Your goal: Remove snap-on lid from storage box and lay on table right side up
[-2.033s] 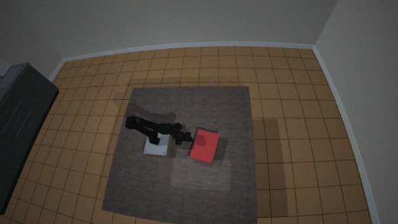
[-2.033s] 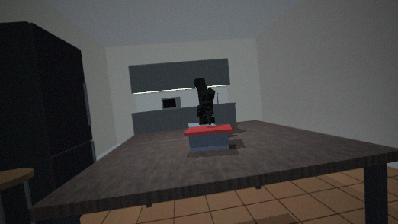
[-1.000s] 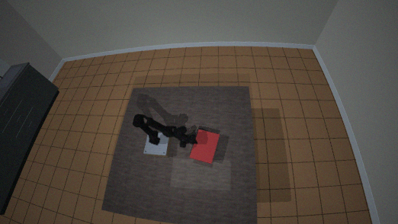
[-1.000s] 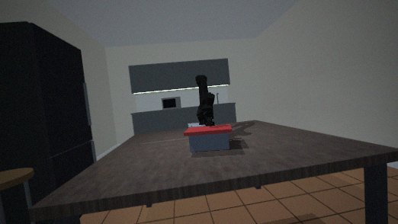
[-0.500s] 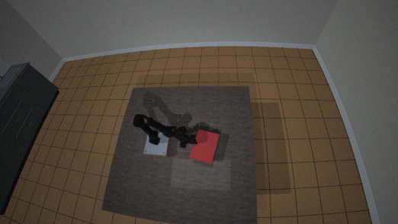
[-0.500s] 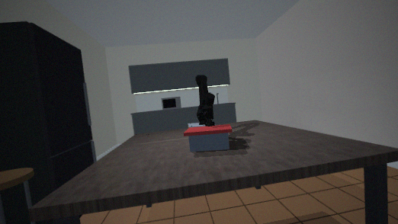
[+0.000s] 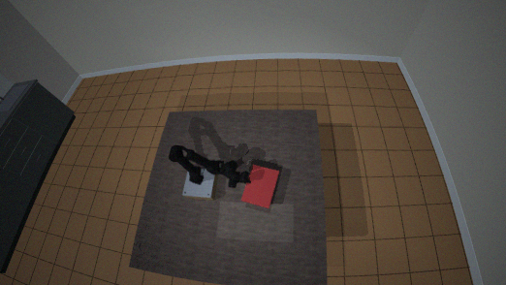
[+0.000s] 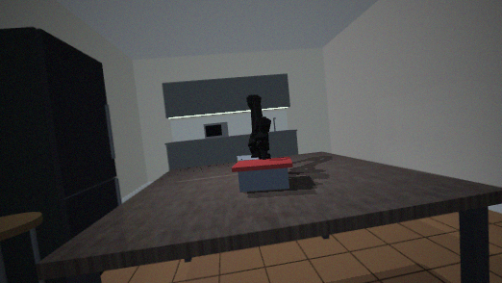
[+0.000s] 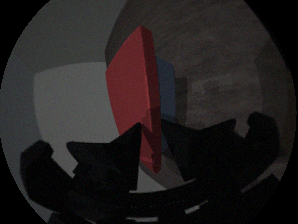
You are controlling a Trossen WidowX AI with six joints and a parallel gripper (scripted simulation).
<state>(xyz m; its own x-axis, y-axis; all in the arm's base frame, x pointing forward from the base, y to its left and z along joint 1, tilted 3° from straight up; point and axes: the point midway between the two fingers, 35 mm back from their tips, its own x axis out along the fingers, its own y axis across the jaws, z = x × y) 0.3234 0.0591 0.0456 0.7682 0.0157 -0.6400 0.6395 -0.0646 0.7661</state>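
Now: the red lid 80 mm ahead of my gripper tip. Also, from my gripper tip: storage box (80 mm ahead, 50 mm below).
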